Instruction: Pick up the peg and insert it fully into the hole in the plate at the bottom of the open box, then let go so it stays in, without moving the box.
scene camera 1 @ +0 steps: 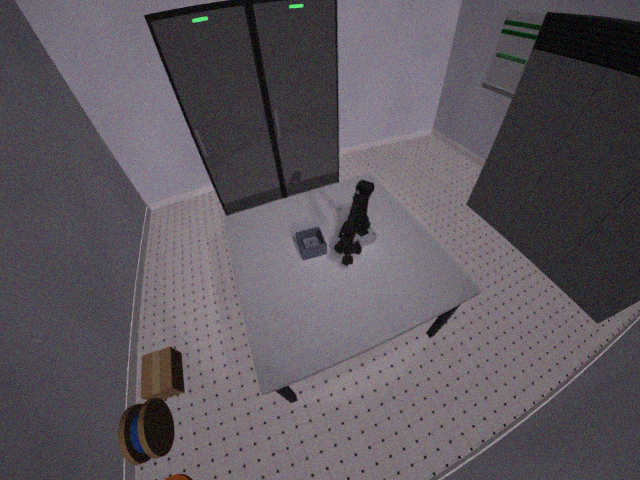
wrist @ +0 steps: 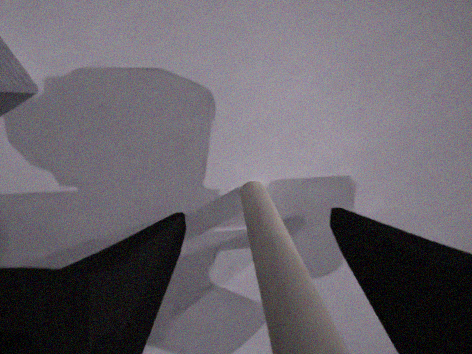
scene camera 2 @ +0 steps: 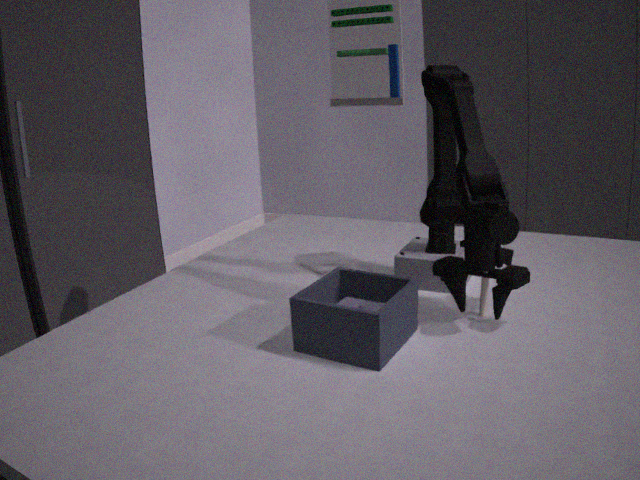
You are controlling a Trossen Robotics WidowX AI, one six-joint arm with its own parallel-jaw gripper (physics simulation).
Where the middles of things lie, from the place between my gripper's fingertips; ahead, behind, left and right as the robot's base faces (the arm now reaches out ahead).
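Blue-grey box point(scene camera 2: 320, 327): 40 mm above my hand, 120 mm ahead of it, 210 mm to the right of it.
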